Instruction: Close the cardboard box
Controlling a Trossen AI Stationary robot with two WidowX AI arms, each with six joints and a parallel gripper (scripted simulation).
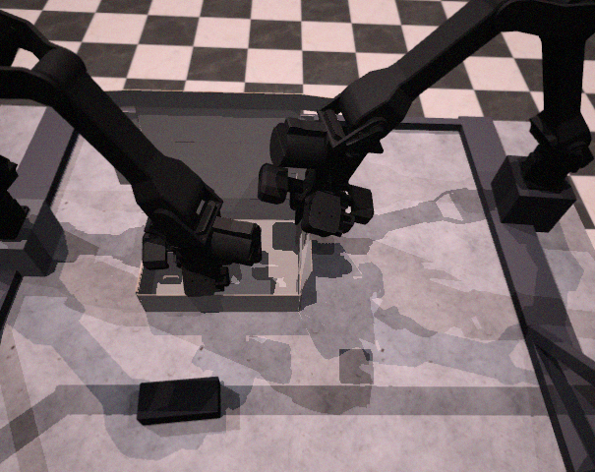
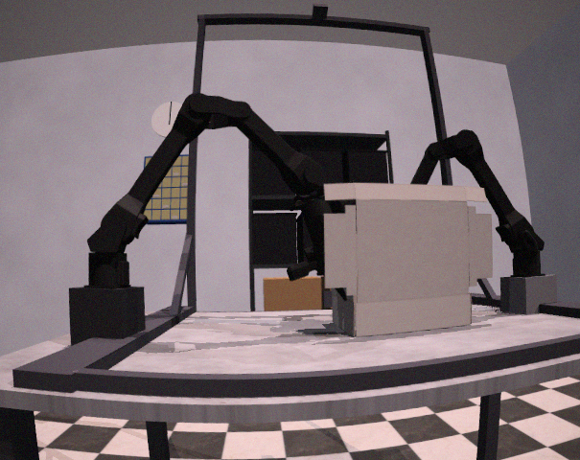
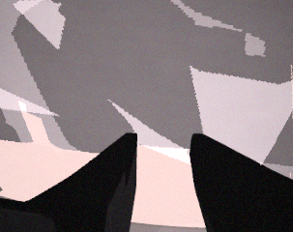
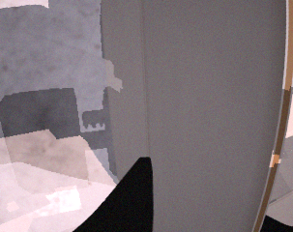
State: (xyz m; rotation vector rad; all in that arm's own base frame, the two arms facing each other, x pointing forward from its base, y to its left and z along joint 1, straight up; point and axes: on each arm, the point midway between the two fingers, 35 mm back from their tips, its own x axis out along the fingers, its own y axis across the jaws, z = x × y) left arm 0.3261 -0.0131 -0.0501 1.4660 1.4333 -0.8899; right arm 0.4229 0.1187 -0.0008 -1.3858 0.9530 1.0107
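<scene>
The black block is 240 mm behind my left hand, 50 mm to the left of it and 20 mm below it.
</scene>
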